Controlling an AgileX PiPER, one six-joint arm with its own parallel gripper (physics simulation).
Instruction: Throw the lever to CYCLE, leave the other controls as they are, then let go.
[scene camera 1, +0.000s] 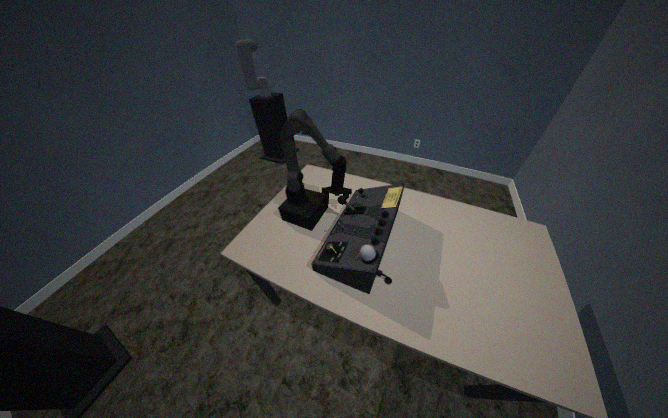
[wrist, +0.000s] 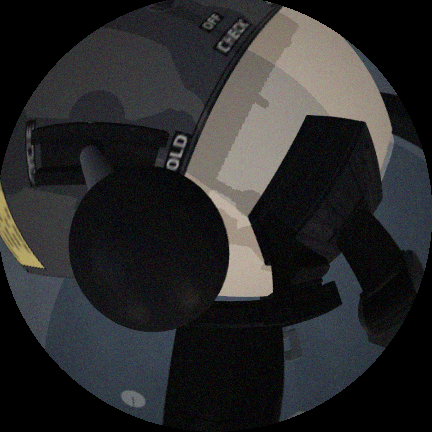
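The lever's black ball knob (scene camera 1: 342, 200) (wrist: 150, 250) fills the middle left of the wrist view. Its grey shaft (wrist: 95, 167) rises from a dark slot in the sloped control panel (scene camera 1: 356, 232) (wrist: 135, 55) and leans toward the HOLD label (wrist: 177, 151), over the panel edge nearest the robot base. The label at the slot's other end is seen too edge-on to read. My gripper (scene camera 1: 337, 193) (wrist: 229, 223) is open, at the knob. The knob hides one finger in the wrist view; whether they touch is unclear.
The panel also bears a yellow placard (scene camera 1: 392, 197) (wrist: 17, 240), a row of round buttons (scene camera 1: 379, 231), a white dome (scene camera 1: 367, 253) and a small switch (scene camera 1: 333, 249). A black-knobbed crank (scene camera 1: 387, 280) juts from its end. The robot base (scene camera 1: 304, 209) stands beside the panel.
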